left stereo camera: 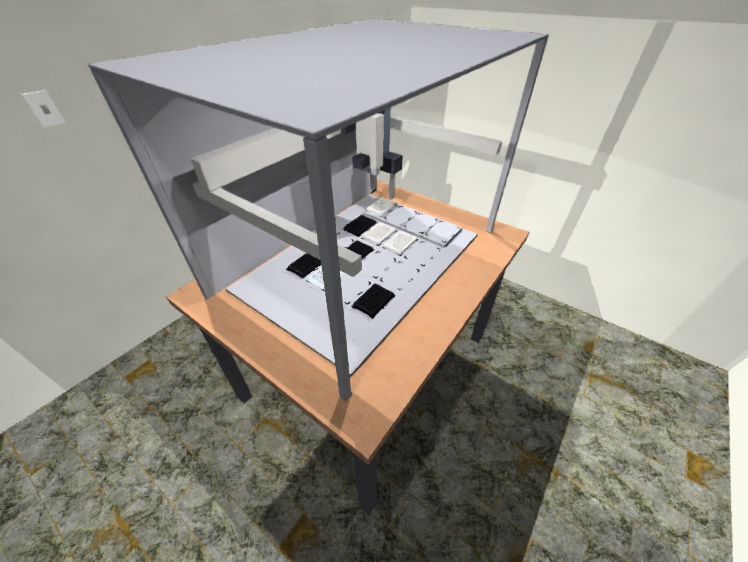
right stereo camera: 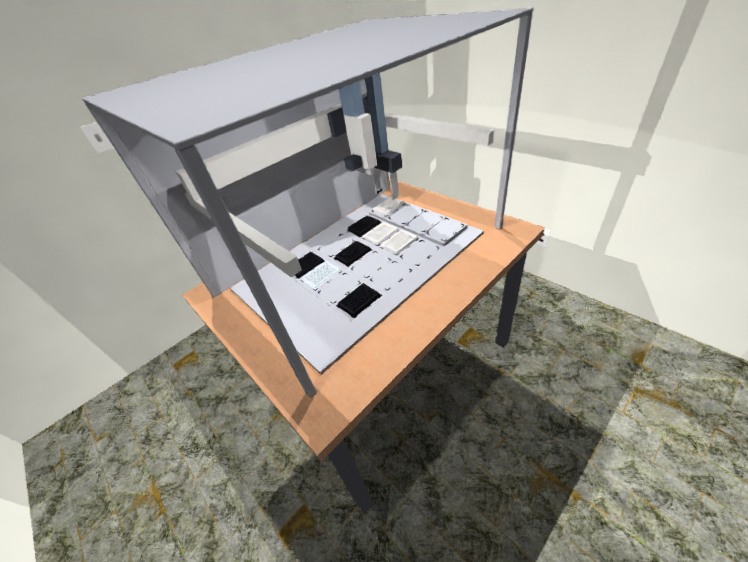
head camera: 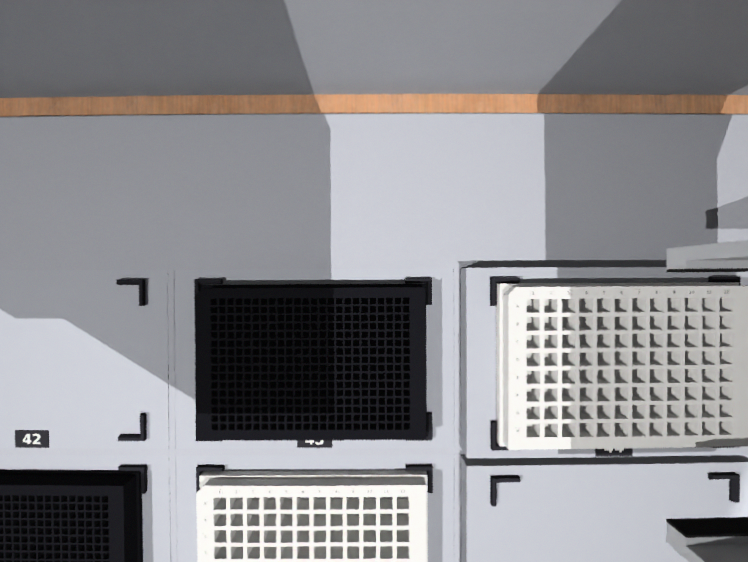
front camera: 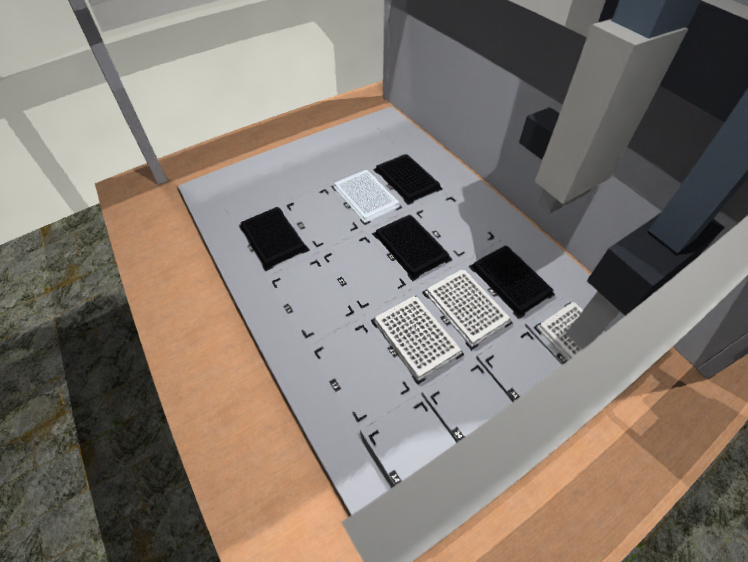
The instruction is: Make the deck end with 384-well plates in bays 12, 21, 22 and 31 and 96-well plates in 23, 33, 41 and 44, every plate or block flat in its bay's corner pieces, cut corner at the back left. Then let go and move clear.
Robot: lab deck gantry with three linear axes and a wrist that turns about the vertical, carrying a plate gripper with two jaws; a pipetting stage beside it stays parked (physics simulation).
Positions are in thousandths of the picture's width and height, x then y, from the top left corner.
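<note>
The gripper (front camera: 800, 576) appears in further views as well, at (right stereo camera: 518, 346) and (head camera: 954, 704). A white 96-well plate (head camera: 773, 650) (front camera: 741, 586) shares the scene with a clear 384-well plate (front camera: 494, 355), though the clear 384-well plate is out of frame in the head camera view. There is also a grey back wall (front camera: 629, 145) (left stereo camera: 231, 232) (right stereo camera: 388, 359).
</note>
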